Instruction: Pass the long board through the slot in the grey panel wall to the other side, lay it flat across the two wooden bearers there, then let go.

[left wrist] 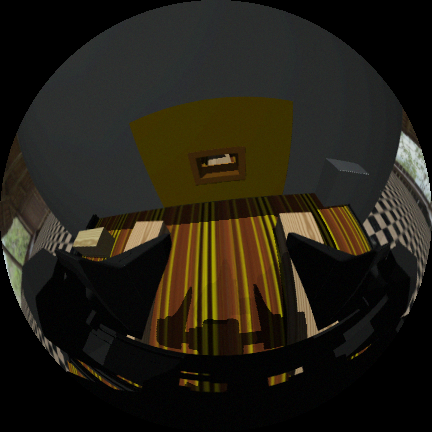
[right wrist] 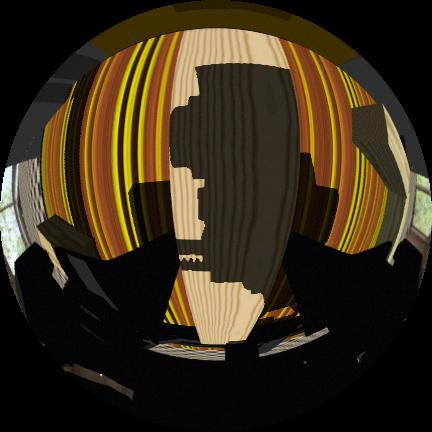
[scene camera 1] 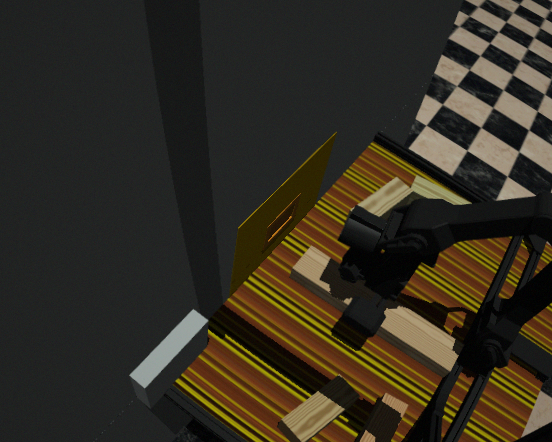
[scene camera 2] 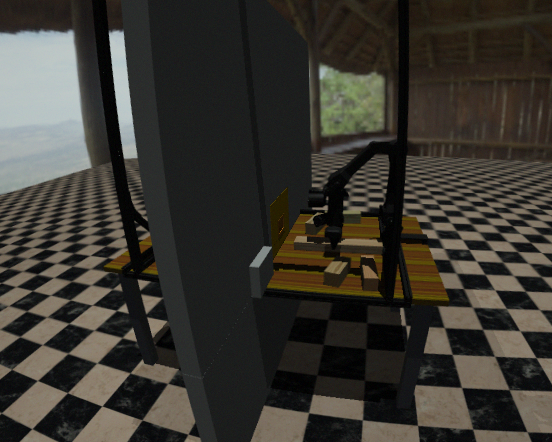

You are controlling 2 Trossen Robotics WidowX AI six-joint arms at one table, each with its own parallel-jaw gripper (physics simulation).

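Frame: origin at the left arm's base, x left, y ahead, z down, level; millimetres.
Where they show: left gripper, fingertip midpoint: (left wrist: 230,239); right gripper, fingertip midpoint: (right wrist: 230,232) (scene camera 1: 369,308) (scene camera 2: 334,245); right arm's base at its link origin: (right wrist: 240,341) (scene camera 1: 478,357).
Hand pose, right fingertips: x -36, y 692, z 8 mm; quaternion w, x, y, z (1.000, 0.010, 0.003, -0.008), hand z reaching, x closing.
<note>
After its pixels a point has its place.
The long pale board (scene camera 1: 420,330) {x -29, y 791, z -13 mm} (scene camera 2: 362,245) {x -65, y 801, z -13 mm} (right wrist: 230,150) {x -40, y 641, z -13 mm} lies flat on the table, one end towards the grey panel wall (scene camera 1: 100,150) {x -387, y 483, z -509 mm} (scene camera 2: 200,150) {x -628, y 483, z -443 mm}. My right gripper (scene camera 1: 370,306) {x -36, y 692, z 8 mm} (scene camera 2: 334,236) {x -36, y 692, z 8 mm} (right wrist: 230,232) {x -36, y 692, z 8 mm} is shut on the board, fingers against its long sides around mid-length. The rectangular slot (scene camera 1: 282,220) {x -17, y 476, z -44 mm} (left wrist: 217,165) is in the wall's yellow panel (left wrist: 165,135) {x 42, y 432, z -140 mm}; a pale piece shows through it in the left wrist view. Beyond the wall, my left gripper (left wrist: 230,239) {x -42, y 257, z -97 mm} is open and empty above the two wooden bearers (left wrist: 145,235) {x 96, y 326, z -19 mm} (left wrist: 302,225) {x -158, y 315, z -19 mm}, which lie parallel.
On the board's side, wood blocks (scene camera 1: 385,197) {x 178, y 595, z -31 mm} (scene camera 1: 320,407) {x -259, y 723, z -28 mm} (scene camera 2: 369,272) {x -294, y 826, z -25 mm} lie on both sides of it. A grey block (scene camera 1: 170,350) {x -345, y 501, z -81 mm} (scene camera 2: 261,270) {x -394, y 512, z -60 mm} juts from the wall at the table edge. Another pale block (left wrist: 92,240) {x 243, y 311, z -28 mm} stands beside a bearer. Dark upright posts (scene camera 2: 401,100) {x -380, y 881, z -529 mm} rise at the table.
</note>
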